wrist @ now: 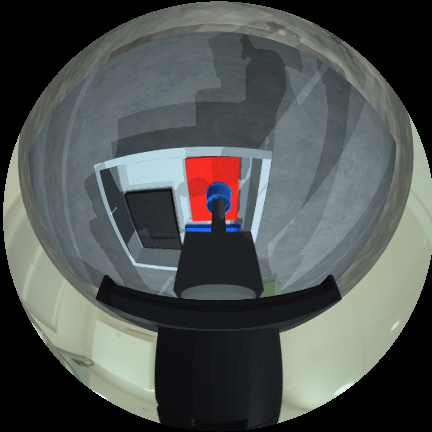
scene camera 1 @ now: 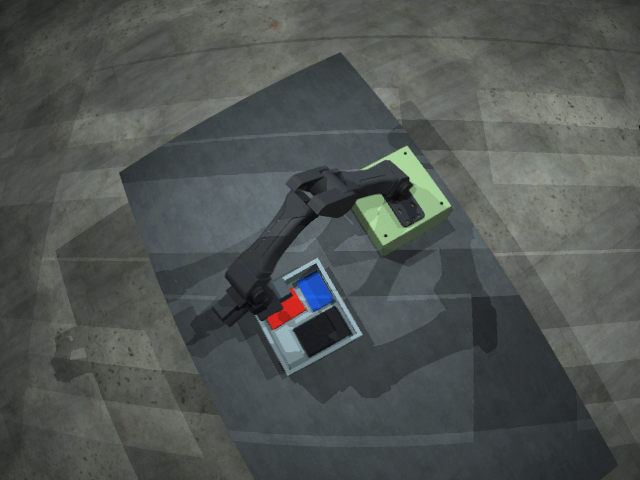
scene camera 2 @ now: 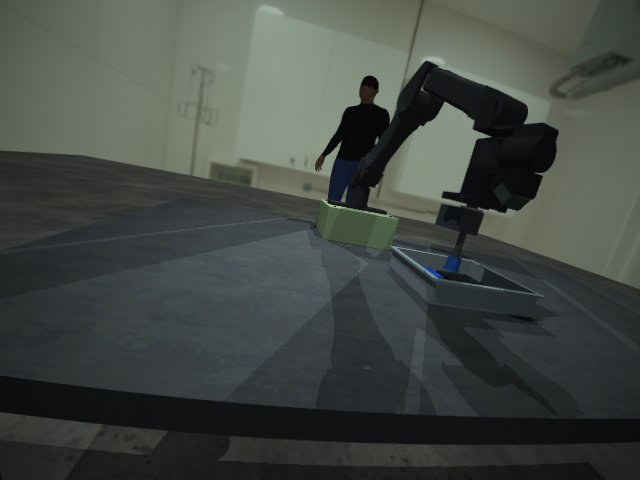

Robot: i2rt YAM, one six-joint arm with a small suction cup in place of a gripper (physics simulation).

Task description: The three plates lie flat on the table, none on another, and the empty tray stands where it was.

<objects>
my suction cup: holds nothing
a black plate: on a grey tray
a blue plate: on the grey tray
a red plate: on the grey tray
</objects>
